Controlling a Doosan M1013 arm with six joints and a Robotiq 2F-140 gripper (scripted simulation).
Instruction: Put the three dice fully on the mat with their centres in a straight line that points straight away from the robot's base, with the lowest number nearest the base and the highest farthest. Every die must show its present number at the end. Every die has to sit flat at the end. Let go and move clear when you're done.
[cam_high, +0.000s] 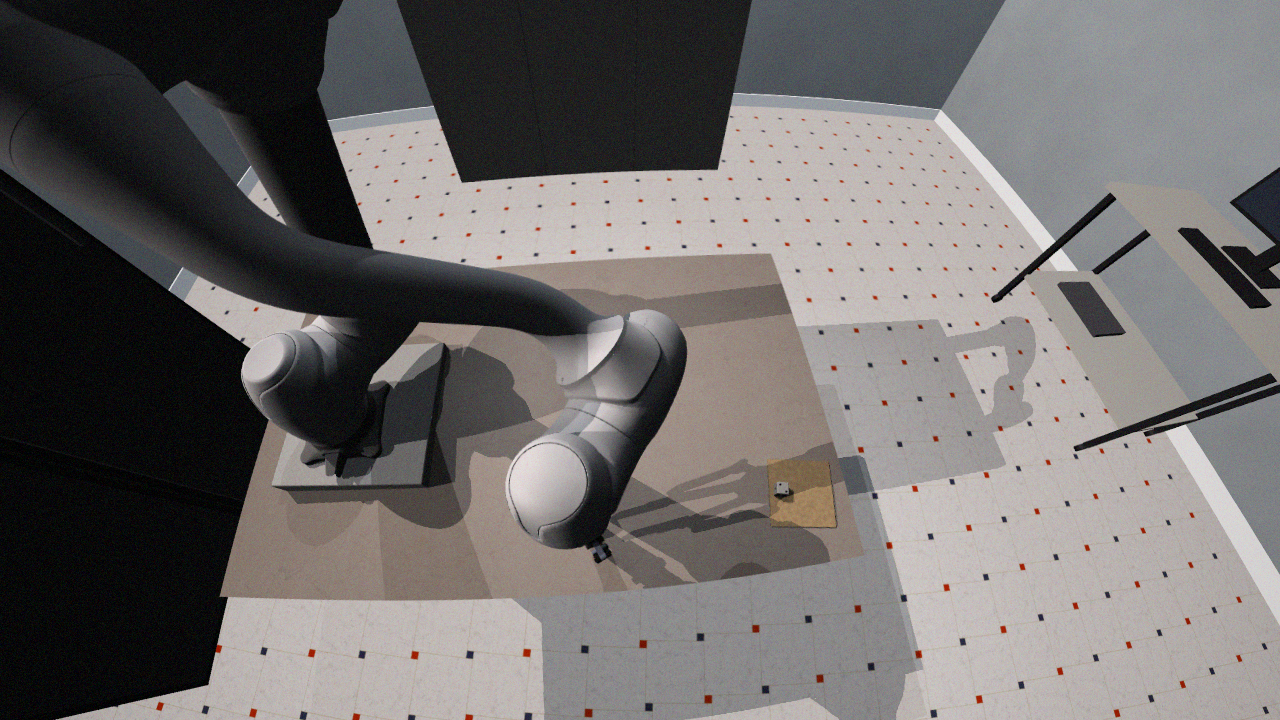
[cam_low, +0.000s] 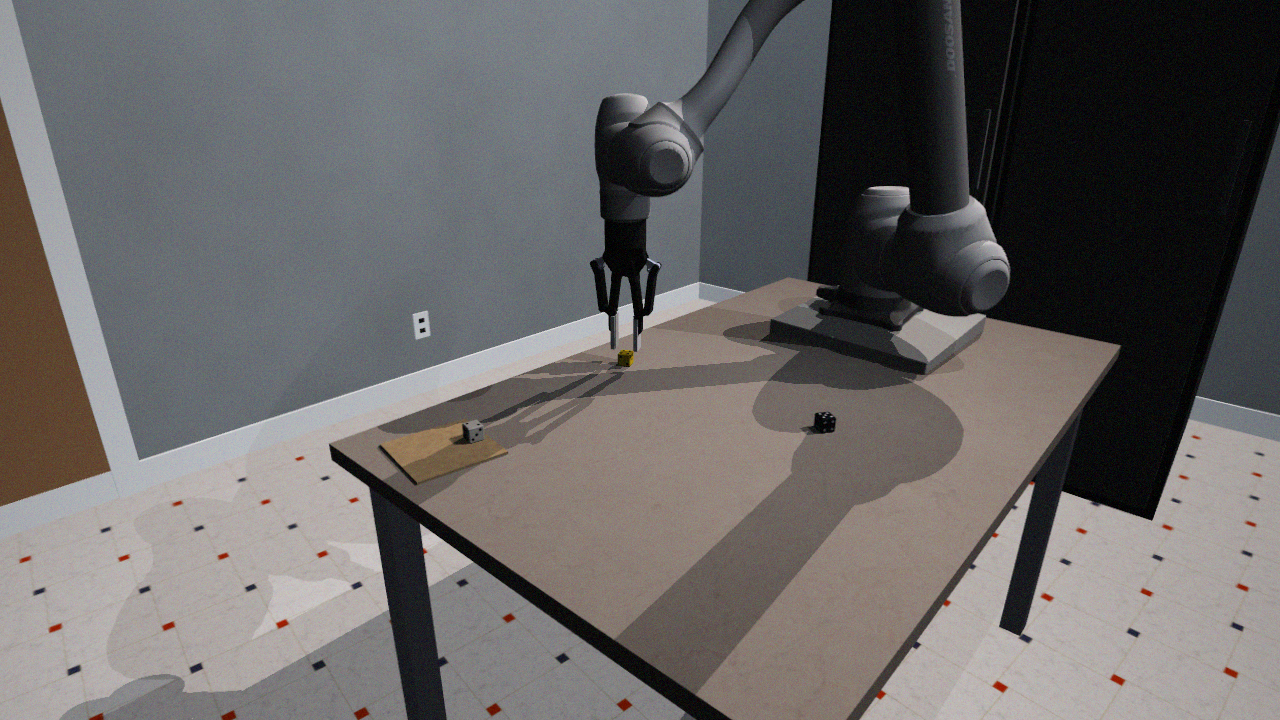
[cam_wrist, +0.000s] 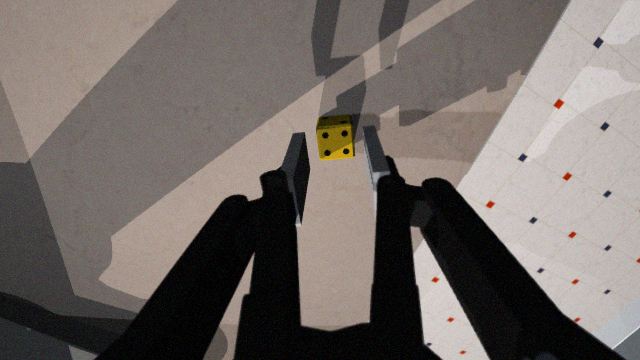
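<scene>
My hand is 50 mm above the yellow die. The rest, counted from my hand: tan mat: 440 mm ahead, 60 mm below; black die: 420 mm to the left, 50 mm below, 20 mm ahead; grey die: 390 mm ahead, 50 mm below, 10 mm to the left.
</scene>
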